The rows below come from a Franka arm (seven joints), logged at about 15 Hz.
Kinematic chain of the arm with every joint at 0, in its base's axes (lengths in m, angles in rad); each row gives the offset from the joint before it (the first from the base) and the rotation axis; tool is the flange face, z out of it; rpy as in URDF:
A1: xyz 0 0 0.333 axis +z
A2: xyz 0 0 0 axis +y
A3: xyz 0 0 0.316 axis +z
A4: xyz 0.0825 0 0 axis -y
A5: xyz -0.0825 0 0.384 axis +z
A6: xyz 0 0 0 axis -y
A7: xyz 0.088 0 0 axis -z
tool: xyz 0 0 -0.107 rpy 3.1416 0 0
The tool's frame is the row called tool.
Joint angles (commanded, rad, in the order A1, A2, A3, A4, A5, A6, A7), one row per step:
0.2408 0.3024 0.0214 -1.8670 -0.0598 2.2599 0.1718
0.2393 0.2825 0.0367 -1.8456 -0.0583 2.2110 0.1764
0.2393 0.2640 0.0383 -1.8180 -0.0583 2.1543 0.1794
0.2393 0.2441 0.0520 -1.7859 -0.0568 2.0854 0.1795
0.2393 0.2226 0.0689 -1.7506 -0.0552 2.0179 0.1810
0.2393 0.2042 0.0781 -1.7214 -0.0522 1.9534 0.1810
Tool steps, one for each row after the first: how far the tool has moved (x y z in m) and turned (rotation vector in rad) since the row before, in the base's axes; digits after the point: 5 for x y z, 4 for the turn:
-0.00251 0.00739 0.01786 0.0019 0.0080 0.0056
-0.00064 0.00031 0.01921 -0.0045 0.0096 -0.0040
-0.00389 0.00682 0.02131 -0.0027 0.0166 0.0094
-0.00510 0.00842 0.02418 -0.0006 0.0107 0.0113
-0.00538 0.00372 0.01965 -0.0031 0.0166 0.0052

